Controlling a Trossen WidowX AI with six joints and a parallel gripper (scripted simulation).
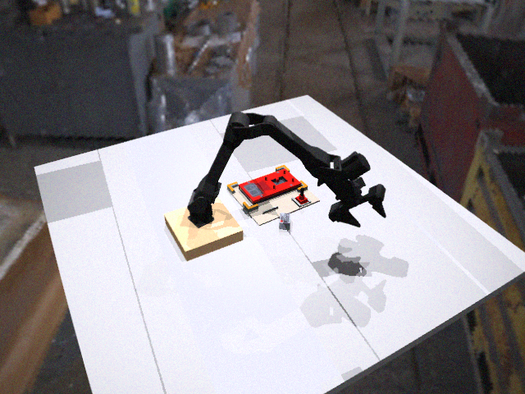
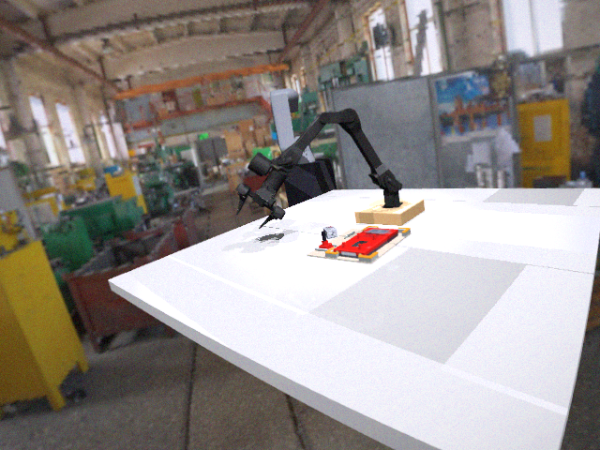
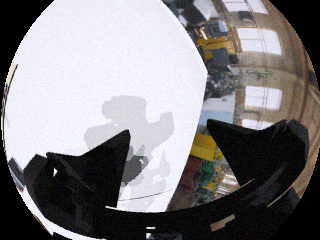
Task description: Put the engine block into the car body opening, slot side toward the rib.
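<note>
Right now the grey engine block is 130 mm behind my gripper tip, 240 mm to the left of it and 90 mm below it. Round my gripper tip: black upright peg (10 mm behind, 290 mm to the left, 70 mm below).
</note>
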